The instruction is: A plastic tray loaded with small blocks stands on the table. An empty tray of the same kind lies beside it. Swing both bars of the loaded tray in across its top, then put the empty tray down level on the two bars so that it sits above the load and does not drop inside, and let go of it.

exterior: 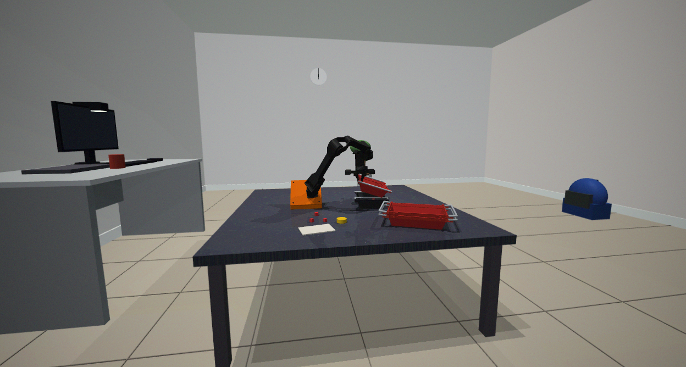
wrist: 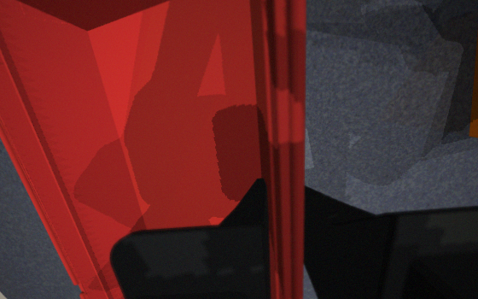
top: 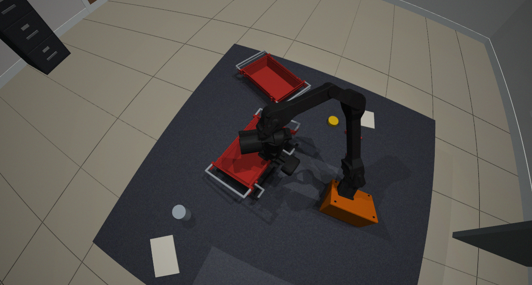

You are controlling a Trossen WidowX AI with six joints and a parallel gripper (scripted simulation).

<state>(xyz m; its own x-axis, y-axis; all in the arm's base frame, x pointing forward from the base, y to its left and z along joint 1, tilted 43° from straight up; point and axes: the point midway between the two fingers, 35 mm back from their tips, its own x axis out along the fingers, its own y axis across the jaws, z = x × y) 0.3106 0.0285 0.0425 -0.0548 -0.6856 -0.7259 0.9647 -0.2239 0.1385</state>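
My gripper tip is 8 cm short of the red tray, 2 cm to the left of it and 1 cm below it. From my gripper tip the other things lie so: yellow disc: 20 cm behind, 34 cm to the right, 11 cm below; then grey cylinder: 25 cm ahead, 30 cm to the left, 9 cm below.
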